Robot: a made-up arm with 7 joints. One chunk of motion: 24 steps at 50 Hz.
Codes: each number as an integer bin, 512 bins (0 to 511) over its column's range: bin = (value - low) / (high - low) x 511, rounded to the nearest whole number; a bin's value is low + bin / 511 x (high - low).
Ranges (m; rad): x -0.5..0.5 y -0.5..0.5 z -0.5..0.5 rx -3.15..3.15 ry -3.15..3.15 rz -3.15..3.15
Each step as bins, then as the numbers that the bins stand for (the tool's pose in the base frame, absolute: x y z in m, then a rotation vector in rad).
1 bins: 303 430 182 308 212 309
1 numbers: 0.0930 0.3415 -0.1438 0.6473 -0.5363 0.6596
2 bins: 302 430 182 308 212 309
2 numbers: 0.0910 0.3415 -0.1438 0.6473 -0.5363 0.6596
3 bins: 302 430 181 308 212 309
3 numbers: 0.0910 0.3415 -0.1458 0.6473 -0.5363 0.6596
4 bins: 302 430 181 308 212 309
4 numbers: 0.0910 0.3415 -0.1458 0.6473 -0.5363 0.6596
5 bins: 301 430 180 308 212 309
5 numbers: 0.0890 0.3415 -0.1477 0.6473 -0.5363 0.6596
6 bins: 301 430 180 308 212 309
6 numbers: 0.0890 0.3415 -0.1477 0.6473 -0.5363 0.6596
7 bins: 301 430 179 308 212 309
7 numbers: 0.0890 0.3415 -0.1497 0.6473 -0.5363 0.6596
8 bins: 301 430 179 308 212 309
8 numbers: 0.0890 0.3415 -0.1497 0.6473 -0.5363 0.6596
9 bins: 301 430 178 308 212 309
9 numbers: 0.0890 0.3415 -0.1517 0.6473 -0.5363 0.6596
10 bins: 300 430 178 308 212 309
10 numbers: 0.0871 0.3415 -0.1517 0.6473 -0.5363 0.6596
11 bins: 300 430 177 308 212 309
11 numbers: 0.0871 0.3415 -0.1536 0.6473 -0.5363 0.6596
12 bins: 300 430 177 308 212 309
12 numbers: 0.0871 0.3415 -0.1536 0.6473 -0.5363 0.6596
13 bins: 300 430 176 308 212 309
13 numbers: 0.0871 0.3415 -0.1556 0.6473 -0.5363 0.6596
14 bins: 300 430 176 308 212 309
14 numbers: 0.0871 0.3415 -0.1556 0.6473 -0.5363 0.6596
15 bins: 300 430 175 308 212 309
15 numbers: 0.0871 0.3415 -0.1575 0.6473 -0.5363 0.6596
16 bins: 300 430 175 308 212 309
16 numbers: 0.0871 0.3415 -0.1575 0.6473 -0.5363 0.6596
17 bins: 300 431 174 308 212 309
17 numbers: 0.0871 0.3434 -0.1595 0.6473 -0.5363 0.6596
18 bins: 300 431 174 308 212 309
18 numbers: 0.0871 0.3434 -0.1595 0.6473 -0.5363 0.6596
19 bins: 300 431 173 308 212 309
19 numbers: 0.0871 0.3434 -0.1614 0.6473 -0.5363 0.6596
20 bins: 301 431 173 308 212 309
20 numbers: 0.0890 0.3434 -0.1614 0.6473 -0.5363 0.6596
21 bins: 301 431 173 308 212 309
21 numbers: 0.0890 0.3434 -0.1614 0.6473 -0.5363 0.6596
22 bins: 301 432 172 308 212 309
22 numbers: 0.0890 0.3454 -0.1634 0.6473 -0.5363 0.6596
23 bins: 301 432 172 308 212 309
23 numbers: 0.0890 0.3454 -0.1634 0.6473 -0.5363 0.6596
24 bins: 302 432 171 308 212 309
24 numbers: 0.0910 0.3454 -0.1654 0.6473 -0.5363 0.6596
